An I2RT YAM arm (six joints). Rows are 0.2 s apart.
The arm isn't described. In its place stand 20 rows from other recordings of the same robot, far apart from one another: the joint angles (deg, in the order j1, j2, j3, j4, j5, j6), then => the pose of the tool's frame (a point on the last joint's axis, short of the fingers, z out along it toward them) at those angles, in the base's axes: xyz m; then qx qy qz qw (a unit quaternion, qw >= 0).
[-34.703 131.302 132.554 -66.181 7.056 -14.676] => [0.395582, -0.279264, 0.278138, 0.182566, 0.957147, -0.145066, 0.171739]
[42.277 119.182 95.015 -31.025 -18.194 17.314] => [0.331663, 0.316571, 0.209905, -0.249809, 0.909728, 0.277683, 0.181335]
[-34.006 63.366 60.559 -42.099 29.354 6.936] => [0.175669, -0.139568, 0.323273, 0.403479, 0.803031, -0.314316, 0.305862]
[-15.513 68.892 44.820 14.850 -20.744 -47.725] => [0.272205, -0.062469, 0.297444, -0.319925, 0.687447, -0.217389, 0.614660]
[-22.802 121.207 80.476 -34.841 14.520 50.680] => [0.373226, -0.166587, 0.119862, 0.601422, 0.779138, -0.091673, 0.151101]
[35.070 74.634 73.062 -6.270 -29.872 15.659] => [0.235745, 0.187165, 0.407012, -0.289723, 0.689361, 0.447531, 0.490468]
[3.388 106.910 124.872 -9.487 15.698 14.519] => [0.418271, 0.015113, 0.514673, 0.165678, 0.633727, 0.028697, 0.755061]
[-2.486 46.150 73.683 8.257 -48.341 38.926] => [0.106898, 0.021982, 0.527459, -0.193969, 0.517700, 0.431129, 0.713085]
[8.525 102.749 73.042 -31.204 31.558 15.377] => [0.370174, 0.036649, 0.210519, 0.123832, 0.925733, -0.207464, 0.290935]
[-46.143 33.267 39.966 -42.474 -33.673 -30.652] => [0.097144, -0.072611, 0.285906, -0.015976, 0.861976, -0.068878, 0.501994]
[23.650 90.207 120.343 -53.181 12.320 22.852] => [0.280428, 0.114515, 0.509810, 0.053414, 0.829679, 0.134262, 0.539216]
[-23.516 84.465 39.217 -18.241 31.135 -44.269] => [0.227640, -0.119131, 0.151038, -0.108355, 0.933398, -0.340010, 0.037683]
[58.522 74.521 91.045 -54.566 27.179 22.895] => [0.144712, 0.205213, 0.430012, -0.169319, 0.863382, 0.117583, 0.460517]
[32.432 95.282 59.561 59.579 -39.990 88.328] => [0.300748, 0.218203, 0.323015, -0.012797, 0.587275, 0.776797, 0.227004]
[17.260 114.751 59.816 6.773 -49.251 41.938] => [0.359903, 0.140064, 0.114742, 0.036116, 0.861310, 0.498744, 0.089973]
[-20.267 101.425 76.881 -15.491 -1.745 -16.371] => [0.379347, -0.138920, 0.254588, 0.024381, 0.906027, -0.119626, 0.405230]
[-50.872 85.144 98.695 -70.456 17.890 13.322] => [0.168639, -0.224633, 0.401913, 0.540668, 0.778657, -0.231668, 0.218405]
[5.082 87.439 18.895 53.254 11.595 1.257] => [0.258299, 0.015788, 0.142454, 0.034863, 0.792431, -0.046796, 0.607164]
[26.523 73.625 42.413 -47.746 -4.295 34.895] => [0.184180, 0.094901, 0.183675, 0.069009, 0.992272, 0.081166, 0.063614]
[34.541 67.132 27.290 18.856 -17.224 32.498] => [0.195670, 0.147484, 0.207176, -0.099342, 0.813124, 0.412185, 0.398829]
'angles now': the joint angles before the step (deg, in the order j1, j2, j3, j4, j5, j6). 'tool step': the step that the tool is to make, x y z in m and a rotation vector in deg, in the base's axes. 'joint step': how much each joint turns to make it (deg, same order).
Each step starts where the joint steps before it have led.
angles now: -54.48 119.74 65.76 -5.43 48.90 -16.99
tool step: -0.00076 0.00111 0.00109 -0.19 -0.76 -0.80
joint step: 0.00 -0.32 -0.09 -0.72 -0.03 1.44
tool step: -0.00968 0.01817 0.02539 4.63 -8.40 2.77
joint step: -0.26 -7.76 -3.61 -5.08 -9.78 2.89
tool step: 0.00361 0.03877 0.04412 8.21 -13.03 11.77
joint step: 2.64 -12.33 -3.65 -7.33 -17.86 -0.34
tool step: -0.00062 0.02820 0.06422 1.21 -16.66 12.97
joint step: 1.05 -12.85 -0.11 -2.89 -18.14 -1.74
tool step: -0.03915 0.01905 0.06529 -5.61 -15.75 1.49
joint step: -5.20 -14.27 -1.04 0.78 -11.21 2.38
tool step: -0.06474 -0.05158 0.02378 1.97 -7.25 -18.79
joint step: -16.31 3.32 6.81 -0.93 -2.08 7.59
